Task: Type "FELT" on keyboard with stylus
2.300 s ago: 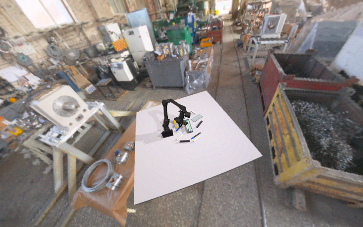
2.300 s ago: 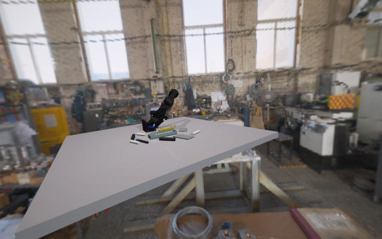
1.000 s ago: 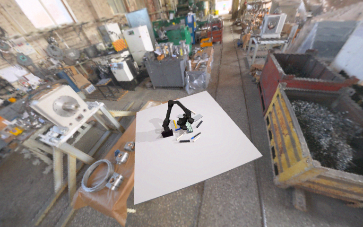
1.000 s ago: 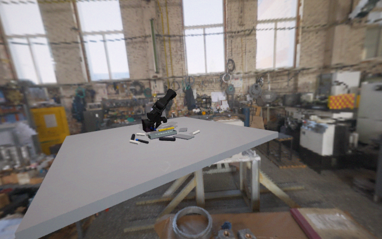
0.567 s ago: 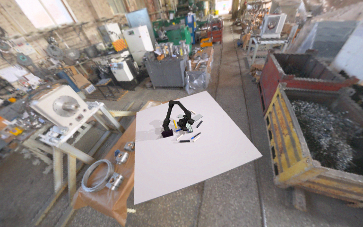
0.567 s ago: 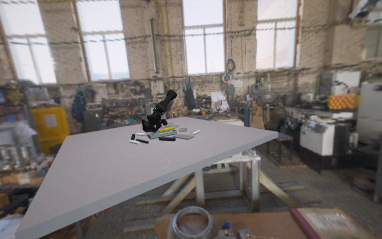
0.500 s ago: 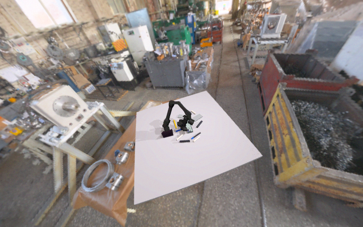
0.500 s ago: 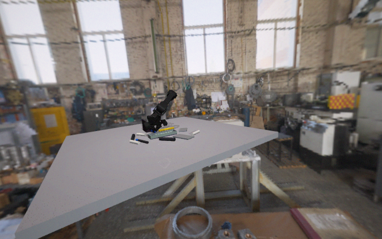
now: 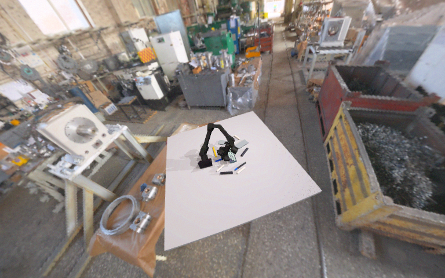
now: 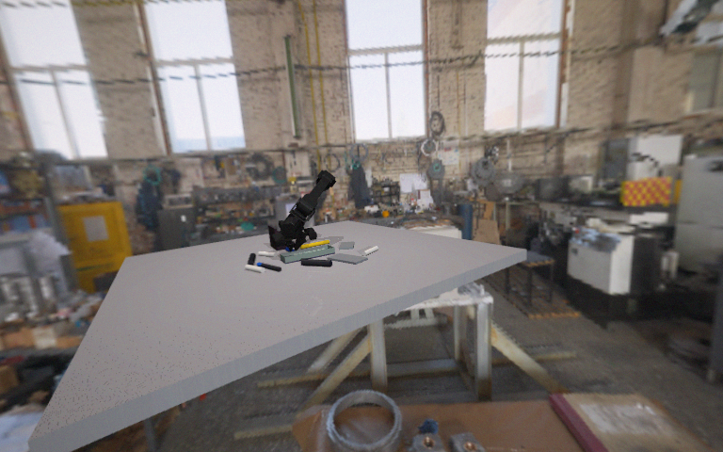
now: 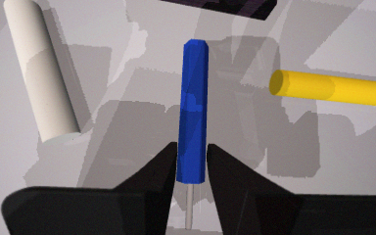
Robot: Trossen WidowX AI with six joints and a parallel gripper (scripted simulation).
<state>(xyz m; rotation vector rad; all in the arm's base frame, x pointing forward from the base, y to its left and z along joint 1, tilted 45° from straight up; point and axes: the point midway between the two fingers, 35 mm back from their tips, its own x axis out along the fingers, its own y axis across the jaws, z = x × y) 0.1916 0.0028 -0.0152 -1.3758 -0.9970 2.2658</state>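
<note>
Right now my gripper tip is 1 cm short of the blue stylus. The rest, counted from my gripper tip: stylus tip: 4 cm ahead; blue-tipped black pen: 14 cm ahead, 15 cm to the right; yellow pencil: 6 cm behind, 13 cm to the left.
</note>
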